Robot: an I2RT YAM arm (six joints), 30 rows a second.
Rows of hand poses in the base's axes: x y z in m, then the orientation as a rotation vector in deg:
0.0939, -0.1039, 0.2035, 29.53, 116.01, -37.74
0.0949, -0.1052, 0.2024, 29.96, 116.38, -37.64
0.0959, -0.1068, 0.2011, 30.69, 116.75, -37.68
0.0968, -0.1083, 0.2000, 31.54, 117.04, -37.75
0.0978, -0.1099, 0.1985, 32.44, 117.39, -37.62
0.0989, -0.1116, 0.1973, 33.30, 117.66, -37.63
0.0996, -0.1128, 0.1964, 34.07, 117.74, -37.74
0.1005, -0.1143, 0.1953, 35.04, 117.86, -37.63
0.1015, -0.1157, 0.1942, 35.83, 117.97, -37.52
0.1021, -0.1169, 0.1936, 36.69, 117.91, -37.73
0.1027, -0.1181, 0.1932, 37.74, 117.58, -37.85
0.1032, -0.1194, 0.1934, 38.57, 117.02, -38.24
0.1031, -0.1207, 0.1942, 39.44, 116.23, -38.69
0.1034, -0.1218, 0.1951, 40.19, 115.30, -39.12
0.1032, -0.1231, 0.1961, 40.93, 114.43, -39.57
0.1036, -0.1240, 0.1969, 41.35, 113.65, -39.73
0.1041, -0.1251, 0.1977, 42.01, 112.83, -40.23
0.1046, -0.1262, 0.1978, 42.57, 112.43, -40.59
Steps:
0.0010, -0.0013, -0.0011, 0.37, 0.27, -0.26
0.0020, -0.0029, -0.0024, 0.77, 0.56, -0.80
0.0029, -0.0044, -0.0035, 1.17, 0.79, -1.44
0.0039, -0.0060, -0.0050, 1.74, 1.00, -2.02
0.0050, -0.0077, -0.0062, 2.18, 1.19, -2.64
0.0057, -0.0089, -0.0071, 2.45, 1.26, -3.23
0.0066, -0.0104, -0.0082, 2.95, 1.27, -3.87
0.0076, -0.0118, -0.0093, 3.38, 1.29, -4.38
0.0082, -0.0130, -0.0099, 3.58, 1.27, -5.08
0.0088, -0.0142, -0.0103, 3.82, 0.97, -5.88
0.0093, -0.0155, -0.0101, 3.73, 0.56, -6.64
0.0092, -0.0168, -0.0093, 3.54, -0.03, -7.46
0.0095, -0.0179, -0.0084, 3.26, -0.74, -8.19
0.0093, -0.0192, -0.0074, 2.99, -1.39, -8.93
0.0097, -0.0201, -0.0066, 2.80, -2.05, -9.32
0.0102, -0.0212, -0.0058, 2.49, -2.62, -10.02
0.0107, -0.0223, -0.0057, 2.36, -2.87, -10.59

